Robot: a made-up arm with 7 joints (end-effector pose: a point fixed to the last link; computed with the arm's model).
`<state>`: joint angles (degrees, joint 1 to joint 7).
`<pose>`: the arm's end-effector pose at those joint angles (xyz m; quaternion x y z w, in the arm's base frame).
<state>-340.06 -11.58 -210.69 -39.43 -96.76 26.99 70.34</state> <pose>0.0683 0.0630 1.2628 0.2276 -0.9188 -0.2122 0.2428</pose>
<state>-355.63 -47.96 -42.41 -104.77 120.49 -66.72 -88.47</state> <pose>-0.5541 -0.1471 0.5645 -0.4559 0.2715 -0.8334 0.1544</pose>
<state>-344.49 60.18 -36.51 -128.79 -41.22 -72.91 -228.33</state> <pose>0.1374 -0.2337 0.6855 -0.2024 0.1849 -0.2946 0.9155</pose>
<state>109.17 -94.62 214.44 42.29 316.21 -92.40 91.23</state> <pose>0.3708 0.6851 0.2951 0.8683 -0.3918 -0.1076 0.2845</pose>
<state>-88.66 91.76 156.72 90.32 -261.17 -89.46 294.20</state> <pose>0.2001 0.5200 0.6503 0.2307 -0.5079 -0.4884 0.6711</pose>
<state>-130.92 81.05 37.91 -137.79 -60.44 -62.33 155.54</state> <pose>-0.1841 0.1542 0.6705 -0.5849 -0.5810 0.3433 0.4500</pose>
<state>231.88 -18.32 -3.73 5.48 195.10 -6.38 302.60</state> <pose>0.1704 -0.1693 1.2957 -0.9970 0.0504 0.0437 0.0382</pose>
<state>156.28 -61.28 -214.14 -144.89 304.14 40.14 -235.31</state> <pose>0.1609 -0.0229 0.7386 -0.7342 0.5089 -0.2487 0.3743</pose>
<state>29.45 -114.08 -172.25 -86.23 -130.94 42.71 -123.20</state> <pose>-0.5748 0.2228 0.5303 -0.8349 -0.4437 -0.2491 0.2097</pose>
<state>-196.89 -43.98 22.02 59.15 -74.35 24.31 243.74</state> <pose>0.2333 0.1910 1.1475 -0.9656 -0.1526 -0.2033 0.0555</pose>
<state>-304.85 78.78 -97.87 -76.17 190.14 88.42 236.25</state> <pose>0.0445 -0.6007 0.4953 0.0580 0.6872 -0.4032 0.6016</pose>
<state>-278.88 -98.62 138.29 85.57 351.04 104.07 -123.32</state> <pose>-0.2555 0.4029 0.1650 -0.0072 -0.8275 -0.5540 0.0910</pose>
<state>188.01 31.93 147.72 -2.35 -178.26 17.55 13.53</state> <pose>-0.4909 0.0506 1.1763 -0.0952 0.9014 -0.0067 0.4223</pose>
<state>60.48 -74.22 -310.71 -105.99 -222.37 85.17 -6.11</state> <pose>-0.0984 0.4497 0.3263 -0.2175 -0.3829 -0.8586 0.2624</pose>
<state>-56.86 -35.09 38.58 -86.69 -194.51 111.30 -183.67</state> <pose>-0.3449 -0.3143 0.6932 0.3654 0.1322 -0.9175 0.0848</pose>
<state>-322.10 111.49 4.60 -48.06 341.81 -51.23 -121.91</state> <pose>0.5879 -0.4918 0.4448 -0.6677 -0.7302 -0.0740 0.1249</pose>
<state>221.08 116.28 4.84 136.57 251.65 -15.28 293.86</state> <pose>-0.0525 0.1402 0.1020 -0.6281 0.1155 0.7501 0.1716</pose>
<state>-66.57 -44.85 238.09 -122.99 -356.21 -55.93 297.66</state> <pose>0.1484 -0.1881 0.7387 0.3652 -0.0055 -0.4142 0.8337</pose>
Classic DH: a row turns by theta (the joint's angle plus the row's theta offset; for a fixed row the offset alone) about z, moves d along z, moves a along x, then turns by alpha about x. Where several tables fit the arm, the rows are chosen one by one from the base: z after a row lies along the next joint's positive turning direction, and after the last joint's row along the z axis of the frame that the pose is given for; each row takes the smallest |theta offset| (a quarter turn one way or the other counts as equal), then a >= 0, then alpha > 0; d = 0 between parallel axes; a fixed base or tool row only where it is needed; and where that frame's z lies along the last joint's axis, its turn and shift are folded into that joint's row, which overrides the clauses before.
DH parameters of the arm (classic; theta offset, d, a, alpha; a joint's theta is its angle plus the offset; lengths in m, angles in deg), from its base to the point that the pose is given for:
base (fixed): 0 0 0 180
joint 1: 0 -0.434 0 90
joint 2: 0 -0.015 0 -90
joint 3: 0 -0.532 0 90
joint 4: 0 -0.015 0 -90
joint 5: 0 -0.281 0 90
joint 6: 0 0 0 -90
joint 7: 0 -0.083 0 0

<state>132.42 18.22 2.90 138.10 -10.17 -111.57 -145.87</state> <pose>-0.2664 -0.2102 0.7410 -0.9236 -0.0217 -0.3281 0.1970</pose>
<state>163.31 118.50 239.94 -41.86 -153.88 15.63 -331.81</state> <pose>-0.6694 0.0434 -0.0583 0.4713 -0.0964 0.6916 0.5388</pose>
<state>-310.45 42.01 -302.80 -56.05 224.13 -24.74 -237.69</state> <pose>0.3896 -0.1478 1.1167 0.7696 -0.6139 -0.0764 0.1582</pose>
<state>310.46 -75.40 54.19 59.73 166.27 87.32 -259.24</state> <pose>-0.2993 -0.6620 0.7109 -0.5243 -0.3370 -0.7806 0.0470</pose>
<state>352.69 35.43 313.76 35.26 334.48 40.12 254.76</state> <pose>0.5594 0.2357 0.9818 0.2248 -0.6645 0.5234 0.4837</pose>
